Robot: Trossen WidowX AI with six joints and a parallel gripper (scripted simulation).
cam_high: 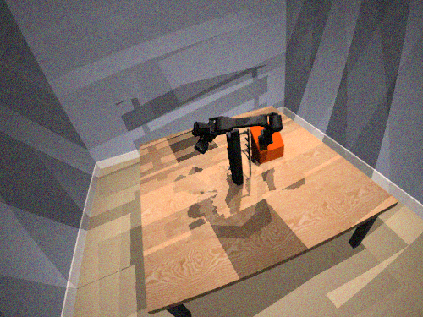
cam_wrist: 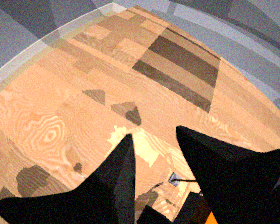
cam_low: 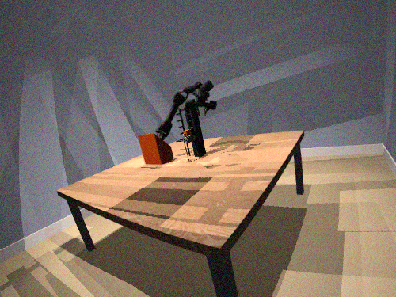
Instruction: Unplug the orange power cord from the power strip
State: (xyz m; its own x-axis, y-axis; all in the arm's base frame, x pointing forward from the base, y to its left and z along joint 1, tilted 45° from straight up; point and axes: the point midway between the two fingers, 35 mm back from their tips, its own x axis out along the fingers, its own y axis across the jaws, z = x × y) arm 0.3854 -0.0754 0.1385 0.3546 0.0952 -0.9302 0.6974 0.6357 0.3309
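Now: the orange plug 16 cm behind my gripper tip, 9 cm below it and 3 cm to the left of it. From my gripper tip the other things lie so: black upright post (16 cm behind, 13 cm to the left, 8 cm below).
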